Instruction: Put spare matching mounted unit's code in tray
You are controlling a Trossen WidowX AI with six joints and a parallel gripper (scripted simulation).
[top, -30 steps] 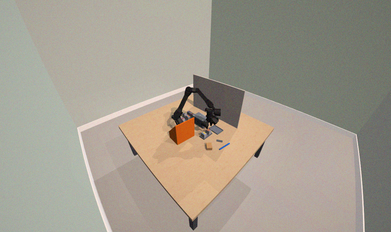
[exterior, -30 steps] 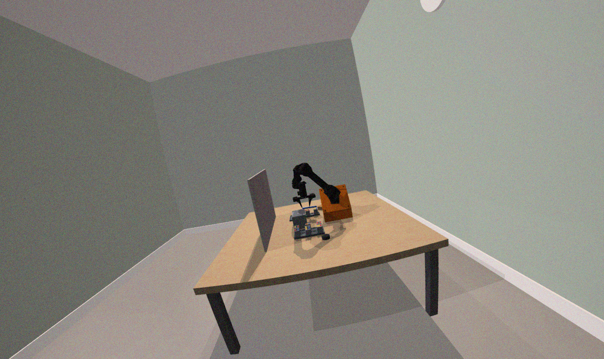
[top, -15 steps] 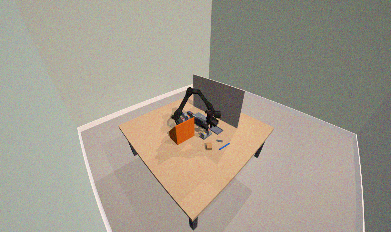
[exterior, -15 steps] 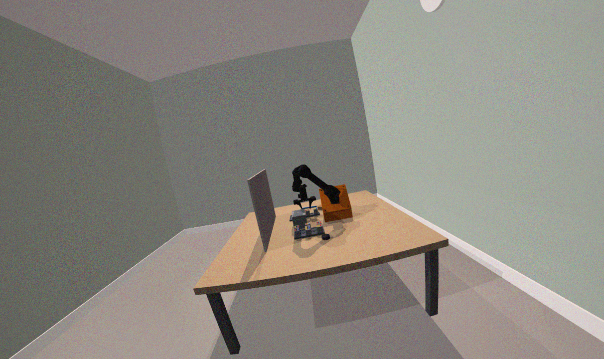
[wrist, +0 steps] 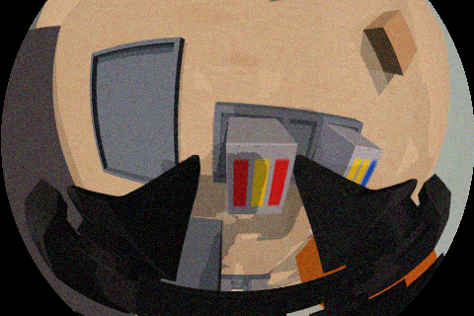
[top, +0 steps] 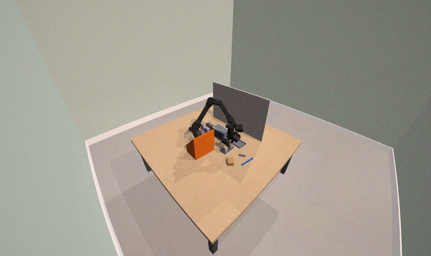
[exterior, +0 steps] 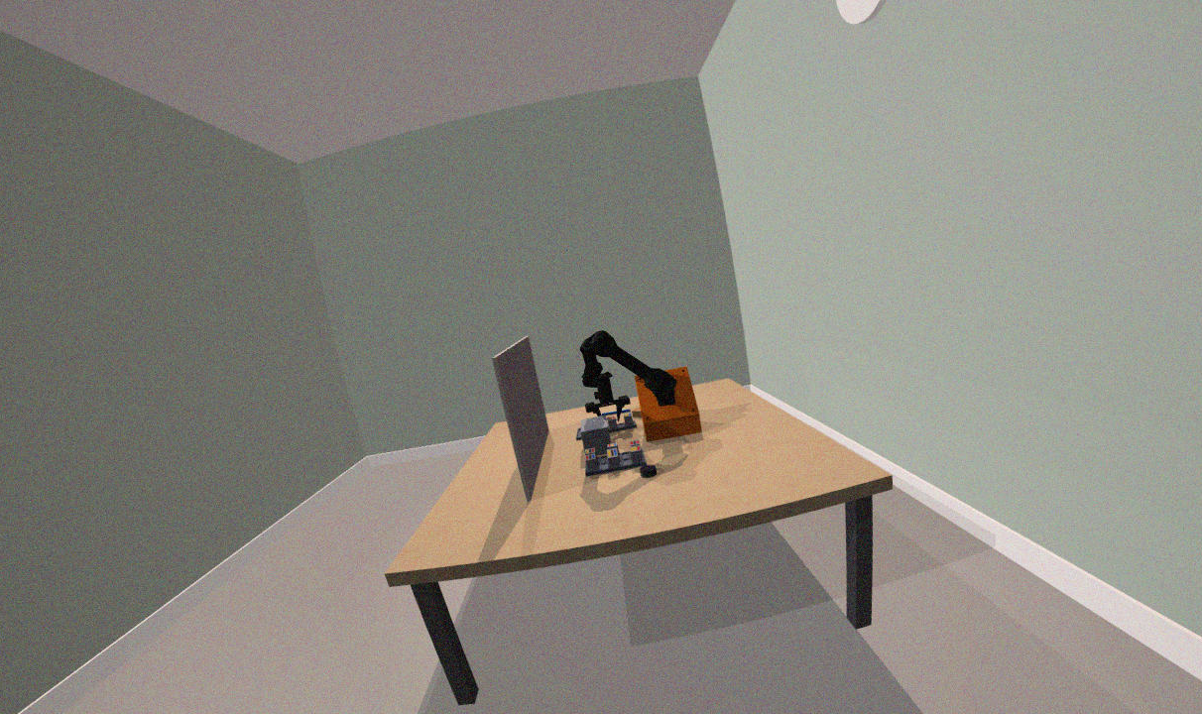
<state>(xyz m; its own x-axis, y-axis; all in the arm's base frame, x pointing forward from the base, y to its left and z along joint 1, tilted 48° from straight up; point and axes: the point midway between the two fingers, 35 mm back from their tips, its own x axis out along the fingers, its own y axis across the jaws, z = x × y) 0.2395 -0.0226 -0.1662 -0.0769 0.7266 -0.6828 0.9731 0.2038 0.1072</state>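
Now: the grey spare 10 mm above my gripper tip. From my gripper tip the other things lie so: brown block 150 mm to the right, 120 mm behind, 20 mm below; blue pen 230 mm to the right, 30 mm below; mounted grey unit 200 mm to the left, 40 mm ahead, 20 mm above.
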